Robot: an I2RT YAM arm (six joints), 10 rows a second.
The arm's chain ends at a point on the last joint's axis. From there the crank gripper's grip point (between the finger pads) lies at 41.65 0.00 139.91 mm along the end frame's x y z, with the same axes.
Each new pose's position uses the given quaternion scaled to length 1; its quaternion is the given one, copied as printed.
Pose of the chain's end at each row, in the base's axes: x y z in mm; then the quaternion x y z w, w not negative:
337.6 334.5 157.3 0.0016 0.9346 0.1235 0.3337
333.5 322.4 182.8 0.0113 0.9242 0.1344 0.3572
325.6 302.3 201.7 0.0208 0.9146 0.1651 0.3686
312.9 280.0 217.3 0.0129 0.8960 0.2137 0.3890
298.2 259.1 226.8 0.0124 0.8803 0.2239 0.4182
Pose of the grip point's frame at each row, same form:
392.5 370.2 26.9 0.0016 0.9346 0.1235 0.3337
395.3 360.9 56.3 0.0113 0.9242 0.1344 0.3572
390.6 349.1 79.6 0.0208 0.9146 0.1651 0.3686
382.2 340.1 103.7 0.0129 0.8960 0.2137 0.3890
374.9 321.5 119.4 0.0124 0.8803 0.2239 0.4182

